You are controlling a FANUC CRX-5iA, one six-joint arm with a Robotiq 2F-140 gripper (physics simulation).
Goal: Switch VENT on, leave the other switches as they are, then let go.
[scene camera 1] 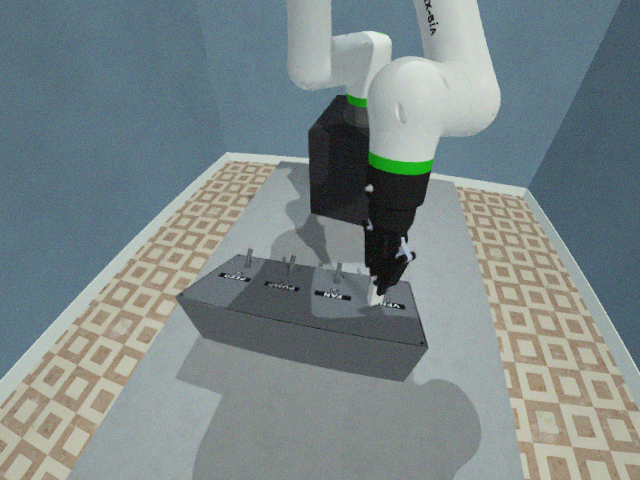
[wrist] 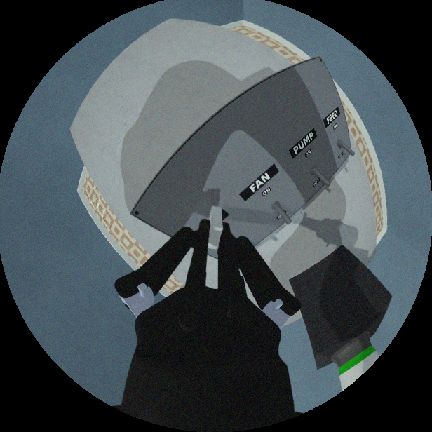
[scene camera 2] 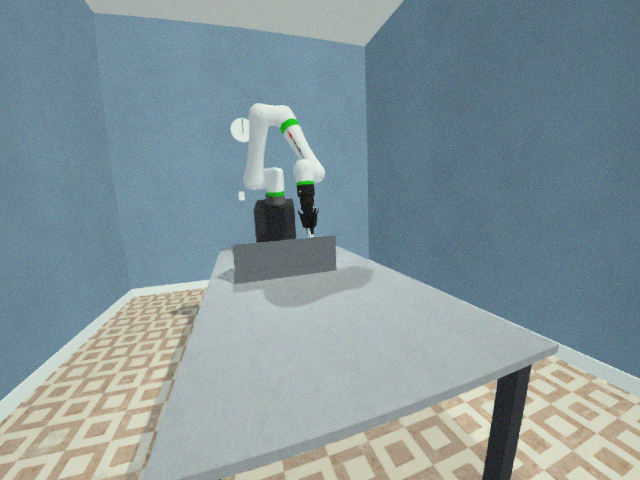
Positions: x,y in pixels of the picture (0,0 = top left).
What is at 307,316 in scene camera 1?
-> A grey switch box.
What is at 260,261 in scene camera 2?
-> A grey switch box.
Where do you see a grey switch box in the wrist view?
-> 261,149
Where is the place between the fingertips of my gripper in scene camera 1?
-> At 374,301
